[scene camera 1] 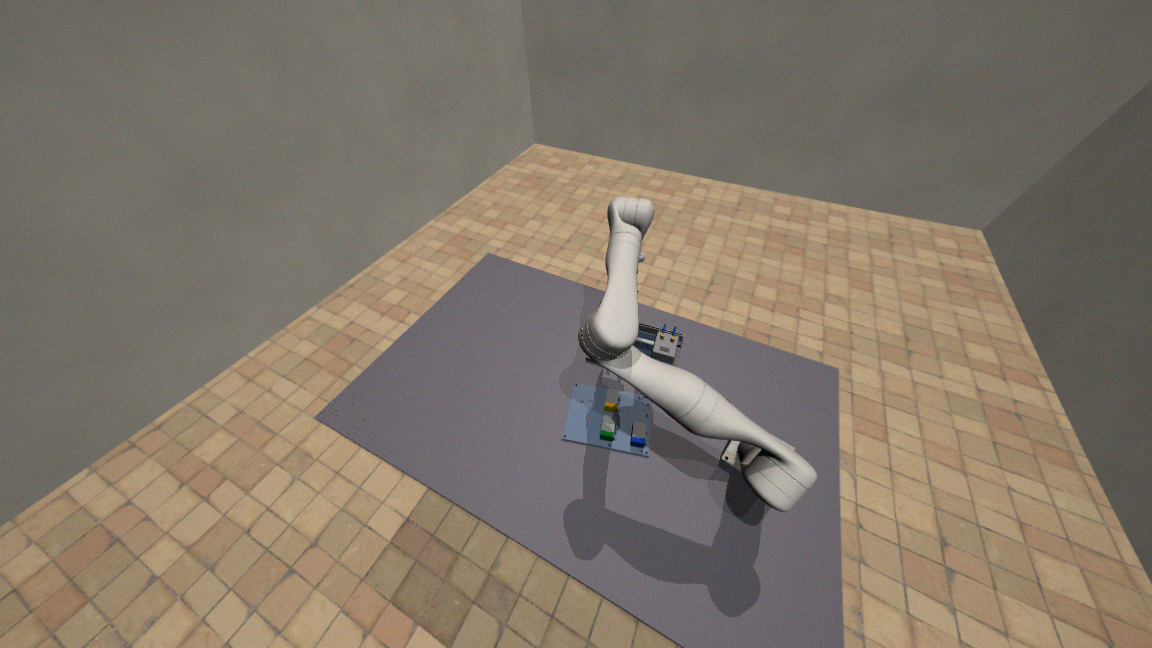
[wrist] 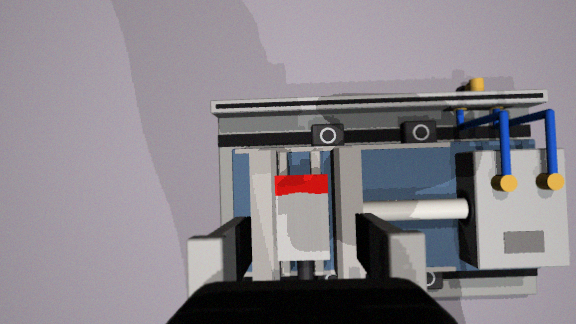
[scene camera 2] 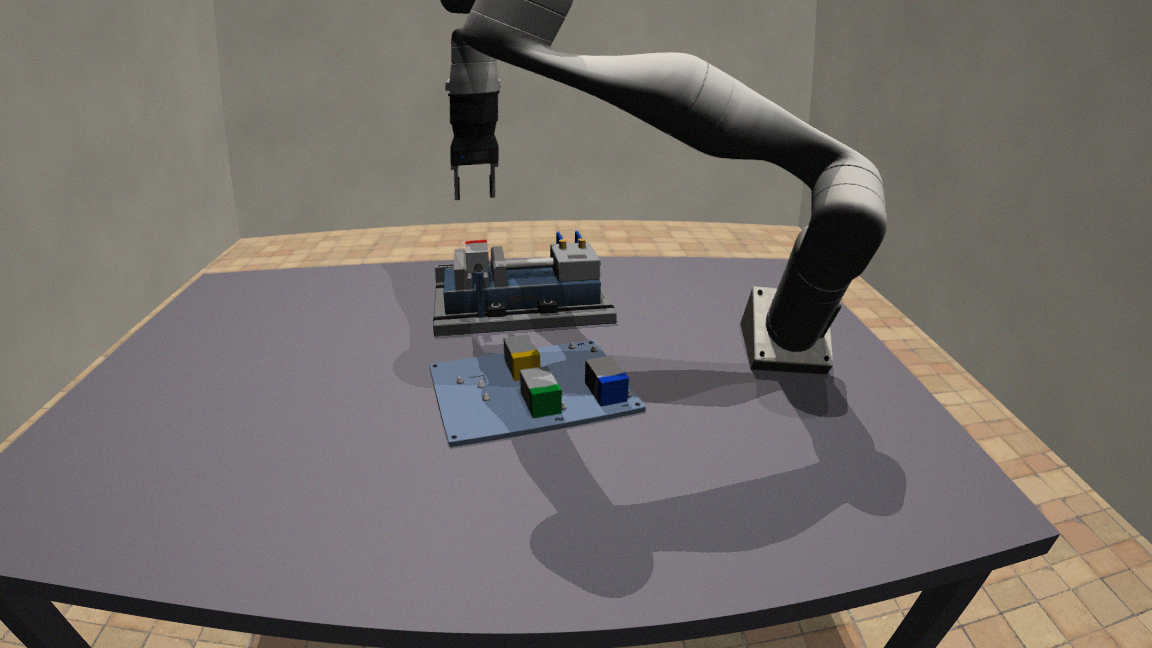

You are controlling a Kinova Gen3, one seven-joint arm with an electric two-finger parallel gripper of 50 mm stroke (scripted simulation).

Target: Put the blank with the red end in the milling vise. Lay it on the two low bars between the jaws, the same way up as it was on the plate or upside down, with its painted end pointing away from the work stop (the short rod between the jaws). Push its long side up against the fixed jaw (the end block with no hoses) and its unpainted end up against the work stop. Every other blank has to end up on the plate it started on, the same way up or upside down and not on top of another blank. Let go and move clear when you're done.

Labels:
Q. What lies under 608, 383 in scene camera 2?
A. A blue-ended blank.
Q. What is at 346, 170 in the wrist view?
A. A moving jaw.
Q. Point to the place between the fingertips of my gripper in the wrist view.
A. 303, 237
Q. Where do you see a green-ended blank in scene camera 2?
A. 542, 394

